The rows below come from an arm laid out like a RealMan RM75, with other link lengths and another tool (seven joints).
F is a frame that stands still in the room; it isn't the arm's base.
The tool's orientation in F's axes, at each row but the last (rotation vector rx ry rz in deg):
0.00, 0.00, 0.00
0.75, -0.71, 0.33
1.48, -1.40, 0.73
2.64, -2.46, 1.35
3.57, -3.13, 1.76
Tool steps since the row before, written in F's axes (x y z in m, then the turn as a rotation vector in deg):
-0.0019, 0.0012, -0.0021, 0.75, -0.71, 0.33
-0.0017, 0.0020, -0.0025, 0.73, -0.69, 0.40
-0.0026, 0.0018, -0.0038, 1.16, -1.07, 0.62
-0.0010, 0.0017, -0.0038, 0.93, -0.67, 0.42
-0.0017, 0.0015, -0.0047, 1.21, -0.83, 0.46
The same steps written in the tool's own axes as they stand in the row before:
-0.0019, 0.0012, -0.0021, 0.75, -0.71, 0.33
-0.0017, 0.0020, -0.0025, 0.73, -0.69, 0.40
-0.0027, 0.0017, -0.0038, 1.16, -1.07, 0.62
-0.0011, 0.0015, -0.0038, 0.93, -0.67, 0.41
-0.0019, 0.0013, -0.0047, 1.21, -0.84, 0.45

